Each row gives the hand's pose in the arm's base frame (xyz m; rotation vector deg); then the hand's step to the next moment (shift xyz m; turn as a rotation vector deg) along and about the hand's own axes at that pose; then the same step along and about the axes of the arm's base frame.
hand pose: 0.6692 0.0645 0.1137 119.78 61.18 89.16
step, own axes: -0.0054 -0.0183 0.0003 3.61 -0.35 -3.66
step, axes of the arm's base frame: -0.0072 0.0084 -0.0156 -3.04 2.22 3.51
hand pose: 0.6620 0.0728 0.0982 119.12 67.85 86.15
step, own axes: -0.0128 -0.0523 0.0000 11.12 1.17 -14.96
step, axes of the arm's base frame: -0.0242 0.0220 -0.0428 -11.69 4.72 13.78
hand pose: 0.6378 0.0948 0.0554 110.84 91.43 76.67
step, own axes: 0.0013 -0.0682 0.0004 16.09 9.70 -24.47
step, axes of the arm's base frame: -0.0412 0.0244 -0.0485 -14.28 3.23 27.16
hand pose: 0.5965 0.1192 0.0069 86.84 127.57 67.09
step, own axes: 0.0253 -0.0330 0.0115 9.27 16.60 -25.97
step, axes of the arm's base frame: -0.0279 0.0221 -0.0244 -7.26 -2.25 31.28
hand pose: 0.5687 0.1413 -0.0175 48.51 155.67 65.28
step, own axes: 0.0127 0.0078 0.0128 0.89 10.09 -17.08
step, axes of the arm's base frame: -0.0036 0.0192 -0.0022 -0.76 -4.65 19.29
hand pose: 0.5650 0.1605 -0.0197 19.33 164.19 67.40
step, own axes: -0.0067 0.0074 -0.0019 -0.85 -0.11 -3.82
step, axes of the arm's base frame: 0.0077 0.0024 0.0061 0.41 -2.89 2.60
